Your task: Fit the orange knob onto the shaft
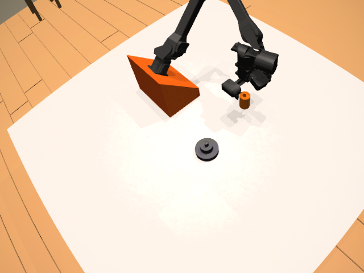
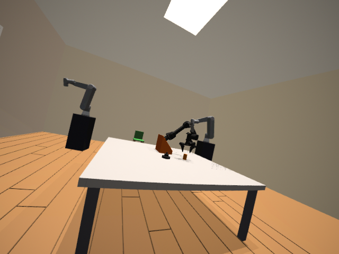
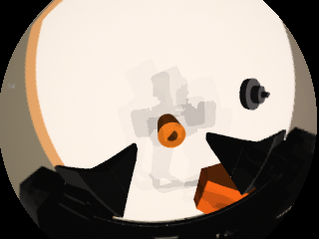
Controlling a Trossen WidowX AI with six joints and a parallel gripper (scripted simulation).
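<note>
Now: gripper tip 5 cm above the orange knob. Also, from my gripper tip: round pedestal (8 cm ahead, 23 cm to the right, 5 cm below).
</note>
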